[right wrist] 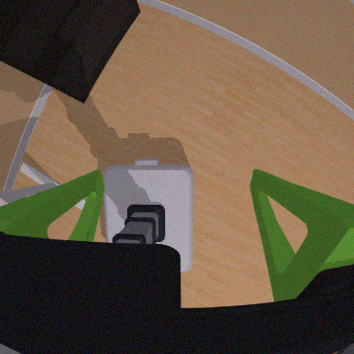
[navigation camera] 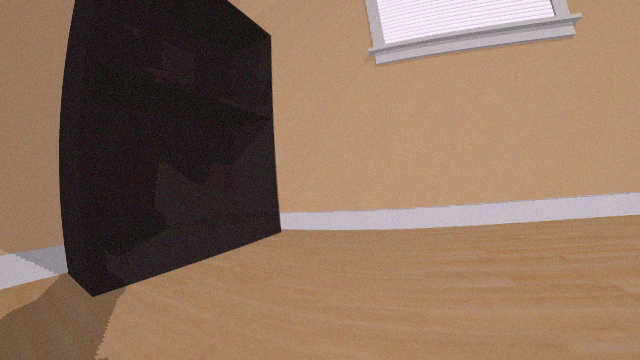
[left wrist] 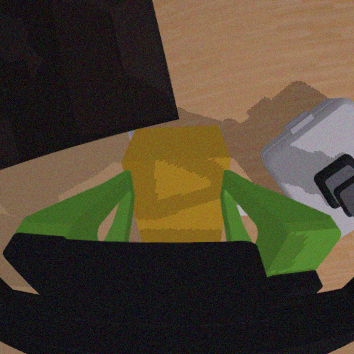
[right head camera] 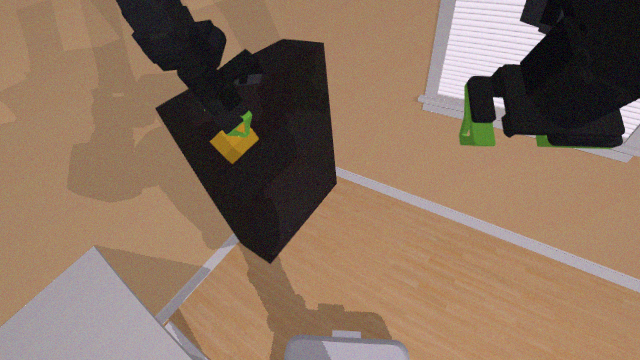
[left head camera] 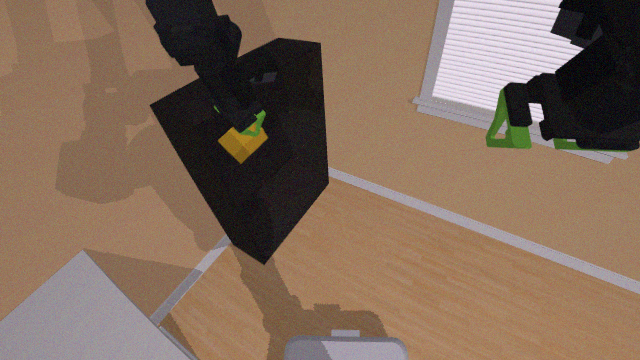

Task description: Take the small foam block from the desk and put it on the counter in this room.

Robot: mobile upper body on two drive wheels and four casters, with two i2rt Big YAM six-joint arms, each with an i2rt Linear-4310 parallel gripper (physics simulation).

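Places are measured from the left arm's base along level axes (x back, y right, z up), in millimetres.
Where they show: left gripper, fingertip midpoint: (left wrist: 176,176) (right head camera: 240,129) (left head camera: 249,128); right gripper, fingertip midpoint: (right wrist: 176,177) (right head camera: 499,140) (left head camera: 521,142).
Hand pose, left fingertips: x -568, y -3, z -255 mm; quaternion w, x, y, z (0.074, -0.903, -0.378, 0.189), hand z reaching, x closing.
After its pixels a point has its place.
The yellow foam block (left head camera: 242,148) {x -516, y -12, z -273 mm} (right head camera: 233,148) {x -518, y -10, z -273 mm} (left wrist: 175,207) {x -553, y -17, z -253 mm} is held in the air between the green fingers of my left gripper (left head camera: 246,131) {x -568, y -3, z -255 mm} (right head camera: 239,131) {x -568, y -3, z -255 mm} (left wrist: 176,176) {x -568, y -3, z -255 mm}, which is shut on it. In both head views the block shows in front of a dark shelf unit; no contact between them can be made out. My right gripper (left head camera: 542,144) (right head camera: 516,142) {x -345, y 442, z -133 mm} (right wrist: 176,177) {x -345, y 442, z -133 mm} is open and empty, off to the right. The grey-white desk top (left head camera: 75,310) {x -239, y -650, z -690 mm} (right head camera: 75,307) {x -221, y -678, z -690 mm} shows at the lower left of both head views. I cannot make out a counter.
The tall dark shelf unit (left head camera: 300,215) {x -1116, y -72, z -1371 mm} (right head camera: 305,210) {x -1116, y -77, z -1313 mm} (left wrist: 75,85) (right wrist: 70,45) {x -1162, y -349, z -1299 mm} (navigation camera: 67,150) {x -825, y -393, z -1050 mm} stands near the walls. A window (left head camera: 490,50) {x -1162, y 833, z -300 mm} (right head camera: 480,50) {x -1186, y 787, z -329 mm} (navigation camera: 465,22) {x -1069, y 1005, z -517 mm} is in the wall at the right. My own light grey base (left head camera: 370,350) {x -266, y 328, z -1150 mm} (right head camera: 372,350) {x -274, y 334, z -1150 mm} (left wrist: 287,160) {x -240, y 71, z -1150 mm} (right wrist: 172,195) {x -155, y 374, z -1150 mm} shows below.
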